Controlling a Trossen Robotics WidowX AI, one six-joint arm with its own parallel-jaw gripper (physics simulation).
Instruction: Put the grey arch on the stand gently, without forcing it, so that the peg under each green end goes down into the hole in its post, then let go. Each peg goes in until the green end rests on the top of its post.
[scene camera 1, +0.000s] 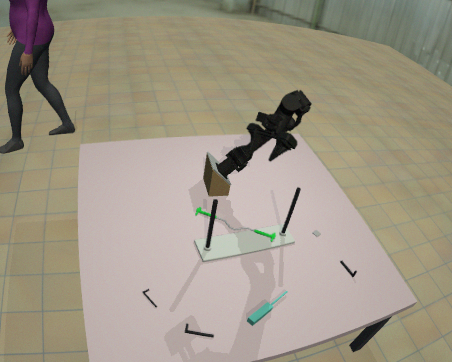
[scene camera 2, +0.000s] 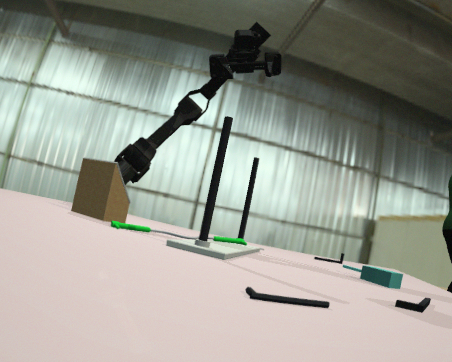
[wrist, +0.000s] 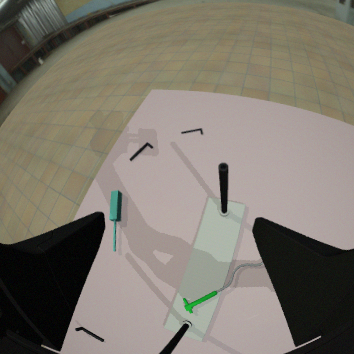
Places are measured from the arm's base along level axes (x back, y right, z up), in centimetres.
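Where they show: gripper, fingertip midpoint: (scene camera 1: 259, 157) (scene camera 2: 251, 75) (wrist: 181, 223); arm's base, link origin: (scene camera 1: 221, 171) (scene camera 2: 112, 181).
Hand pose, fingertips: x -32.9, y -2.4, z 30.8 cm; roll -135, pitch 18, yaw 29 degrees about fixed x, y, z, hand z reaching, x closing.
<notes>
Things, the pixels of their top centre, and the offset from my fingertips. "*": a spot on its surface instead.
- grey arch, top centre: (scene camera 2: 185, 228) (wrist: 244, 273) (scene camera 1: 235, 222) dz -38.2, dx +8.9, dy -0.4 cm
- teal tool, top centre: (scene camera 2: 368, 265) (wrist: 112, 218) (scene camera 1: 270, 304) dz -38.3, dx -32.3, dy -4.9 cm
- small grey square, surface spot: (scene camera 1: 316, 233) * dz -40.8, dx +2.5, dy -36.1 cm
The grey arch (scene camera 1: 235, 229) (scene camera 2: 170, 233) (wrist: 235, 272) lies low, slanting across the stand's base (scene camera 1: 225, 252) (scene camera 2: 225, 252) (wrist: 212, 235). One green end (scene camera 1: 265, 234) (scene camera 2: 230, 240) (wrist: 201, 300) lies over the base near one post (scene camera 1: 291, 210) (scene camera 2: 249, 200) (wrist: 175, 339). The other green end (scene camera 1: 205, 213) (scene camera 2: 131, 227) lies on the table behind the base, beyond the other post (scene camera 1: 212, 225) (scene camera 2: 216, 180) (wrist: 223, 187); my right finger hides it in the wrist view. Both posts stand upright, without the arch on top. My gripper (wrist: 181, 223) is open and empty, well above the stand.
A brown wedge block (scene camera 1: 216, 182) (scene camera 2: 94, 190) stands at the arm's base. A teal tool (scene camera 1: 260, 314) (scene camera 2: 381, 276) (wrist: 115, 206) and black L-shaped keys (scene camera 1: 200, 333) (scene camera 2: 290, 300) (wrist: 191, 132) lie on the table. A small grey square (scene camera 1: 316, 233) lies beside the stand.
</notes>
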